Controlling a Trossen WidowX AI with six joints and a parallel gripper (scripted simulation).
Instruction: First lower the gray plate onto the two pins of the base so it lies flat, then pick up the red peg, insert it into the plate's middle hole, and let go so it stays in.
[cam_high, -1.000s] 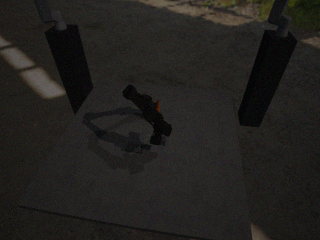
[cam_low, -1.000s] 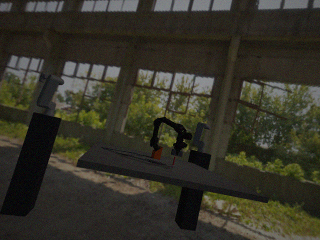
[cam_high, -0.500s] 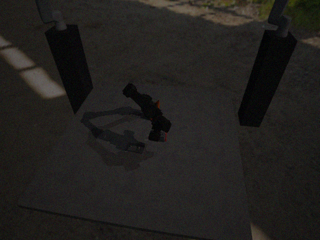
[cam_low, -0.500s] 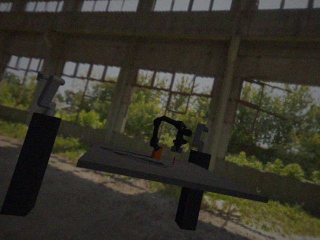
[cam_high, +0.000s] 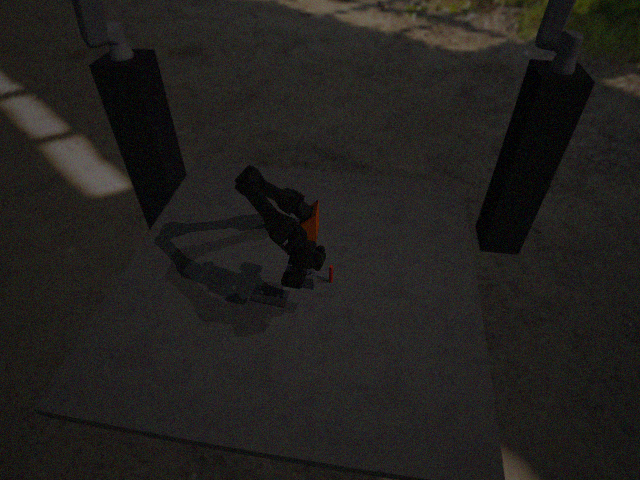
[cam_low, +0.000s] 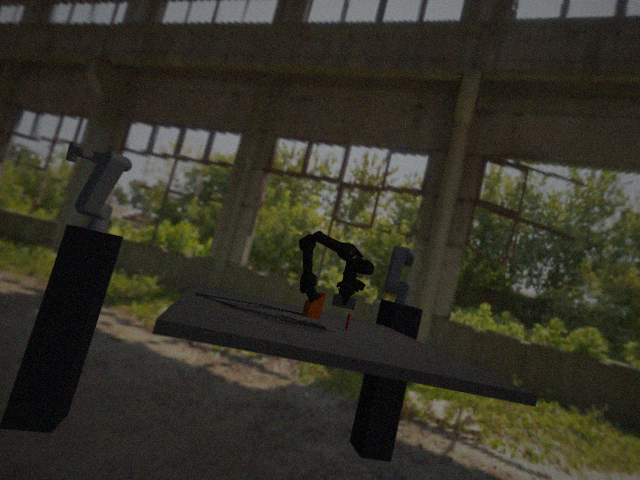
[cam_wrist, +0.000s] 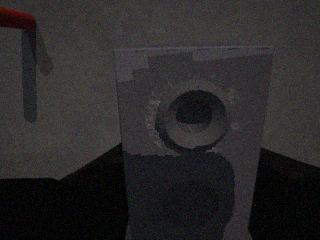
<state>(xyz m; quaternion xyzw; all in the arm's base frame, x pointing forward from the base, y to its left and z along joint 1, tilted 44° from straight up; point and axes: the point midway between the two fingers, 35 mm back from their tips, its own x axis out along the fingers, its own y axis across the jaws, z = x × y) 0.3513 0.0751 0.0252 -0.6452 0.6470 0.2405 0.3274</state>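
Now: the base 2 cm behind my gripper tip, 12 cm to the right of it and 11 cm below it. The rest, counted from my gripper tip: gray plate (3 cm above); then red peg (11 cm behind, 8 cm to the left, 8 cm below).
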